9 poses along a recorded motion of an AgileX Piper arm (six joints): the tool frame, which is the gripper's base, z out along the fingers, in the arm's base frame.
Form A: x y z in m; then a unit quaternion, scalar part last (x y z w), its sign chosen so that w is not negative.
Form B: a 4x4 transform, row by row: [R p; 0 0 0 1], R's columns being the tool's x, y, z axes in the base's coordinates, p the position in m. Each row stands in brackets. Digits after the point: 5 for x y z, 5 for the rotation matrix.
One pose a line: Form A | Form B
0.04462 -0.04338 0.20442 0.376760 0.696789 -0.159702 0.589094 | [[-0.02204 0.71320 0.70061 0.04462], [0.33689 0.66509 -0.66645 -0.04338], [-0.94129 0.22134 -0.25493 0.20442], [0 0 0 1]]
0.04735 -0.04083 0.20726 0.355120 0.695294 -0.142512 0.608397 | [[-0.00749 0.66723 0.74481 0.04735], [0.32042 0.70716 -0.63028 -0.04083], [-0.94725 0.23393 -0.21909 0.20726], [0 0 0 1]]
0.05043 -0.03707 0.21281 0.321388 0.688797 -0.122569 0.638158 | [[0.02107 0.59918 0.80034 0.05043], [0.28631 0.76337 -0.57904 -0.03707], [-0.95791 0.24134 -0.15546 0.21281], [0 0 0 1]]
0.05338 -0.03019 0.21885 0.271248 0.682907 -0.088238 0.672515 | [[0.05170 0.48916 0.87066 0.05338], [0.25179 0.83728 -0.48535 -0.03019], [-0.96640 0.24432 -0.07988 0.21885], [0 0 0 1]]
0.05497 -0.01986 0.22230 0.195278 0.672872 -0.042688 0.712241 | [[0.09084 0.32360 0.94182 0.05497], [0.20199 0.92009 -0.33562 -0.01986], [-0.97517 0.22072 0.01822 0.22230], [0 0 0 1]]
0.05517 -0.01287 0.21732 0.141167 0.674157 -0.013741 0.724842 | [[0.09065 0.21026 0.97343 0.05517], [0.17042 0.95977 -0.22317 -0.01287], [-0.98119 0.18612 0.05117 0.21732], [0 0 0 1]]
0.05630 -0.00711 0.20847 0.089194 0.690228 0.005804 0.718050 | [[0.04710 0.11479 0.99227 0.05630], [0.13146 0.98402 -0.12008 -0.00711], [-0.99020 0.13610 0.03126 0.20847], [0 0 0 1]]
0.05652 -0.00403 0.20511 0.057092 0.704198 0.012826 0.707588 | [[0.00788 0.06226 0.99803 0.05652], [0.09856 0.99315 -0.06273 -0.00403], [-0.99510 0.09886 0.00169 0.20511], [0 0 0 1]]
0.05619 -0.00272 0.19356 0.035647 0.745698 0.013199 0.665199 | [[-0.11248 0.03560 0.99302 0.05619], [0.07072 0.99711 -0.02774 -0.00272], [-0.99113 0.06711 -0.11467 0.19356], [0 0 0 1]]
